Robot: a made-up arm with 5 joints.
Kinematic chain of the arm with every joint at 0, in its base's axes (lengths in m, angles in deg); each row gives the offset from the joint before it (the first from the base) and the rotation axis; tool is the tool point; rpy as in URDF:
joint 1: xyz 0.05 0 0.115 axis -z
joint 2: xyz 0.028 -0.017 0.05 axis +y
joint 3: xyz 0.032 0 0.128 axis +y
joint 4: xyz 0.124 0 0.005 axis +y
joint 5: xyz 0.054 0.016 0 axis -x
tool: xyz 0 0 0 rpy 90 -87.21 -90
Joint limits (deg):
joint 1: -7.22..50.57
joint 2: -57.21..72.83
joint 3: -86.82..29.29
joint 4: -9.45..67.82
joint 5: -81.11..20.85
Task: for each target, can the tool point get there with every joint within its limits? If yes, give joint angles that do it. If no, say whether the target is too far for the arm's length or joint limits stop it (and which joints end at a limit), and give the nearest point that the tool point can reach.
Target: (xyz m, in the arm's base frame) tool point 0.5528 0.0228 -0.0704
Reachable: no: too far | nearest point 0.3549 0.0138 0.0695 | short by 0.242 m
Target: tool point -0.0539 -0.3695 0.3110
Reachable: no: too far | nearest point 0.1886 -0.1701 0.3110 | short by 0.314 m
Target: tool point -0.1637 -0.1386 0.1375
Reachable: no: joint limits stop it (at a limit: joint 1, joint 2, joint 3, joint 4) | nearest point -0.1621 -0.0279 0.3541 | short by 0.243 m
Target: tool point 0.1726 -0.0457 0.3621
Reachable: yes | joints 20.00 -36.44 1.79 34.15 9.39
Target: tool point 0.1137 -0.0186 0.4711
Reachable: yes | joints 15.38 -10.81 -70.75 10.67 -12.92
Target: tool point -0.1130 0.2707 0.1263
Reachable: no: joint limits stop it (at a limit: joint 1, joint 2, joint 3, joint 4) | nearest point -0.0866 0.1646 0.3541 | short by 0.253 m
